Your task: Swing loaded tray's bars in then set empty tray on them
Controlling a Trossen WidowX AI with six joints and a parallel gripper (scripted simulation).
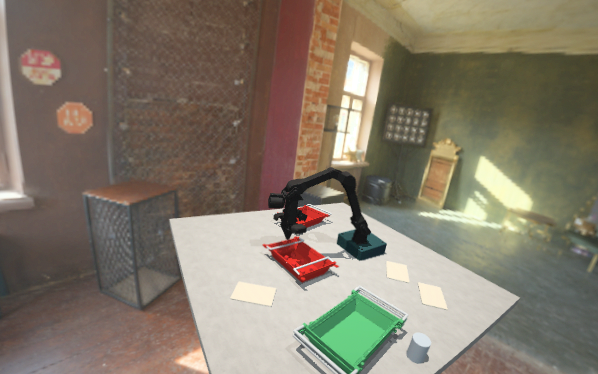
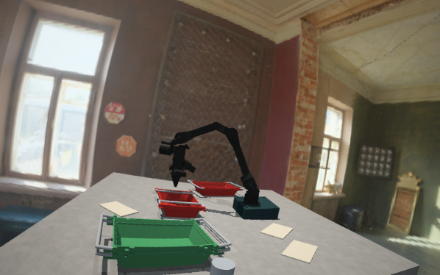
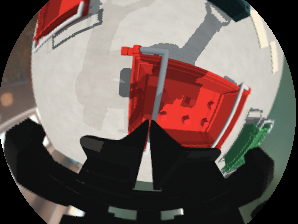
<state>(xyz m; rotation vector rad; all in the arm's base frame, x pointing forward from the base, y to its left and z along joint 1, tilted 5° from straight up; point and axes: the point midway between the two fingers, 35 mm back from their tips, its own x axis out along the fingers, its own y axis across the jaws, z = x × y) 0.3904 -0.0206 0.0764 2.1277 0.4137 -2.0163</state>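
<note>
My gripper tip is now 360 mm to the left of the red tray, 210 mm past it and 40 mm above it.
</note>
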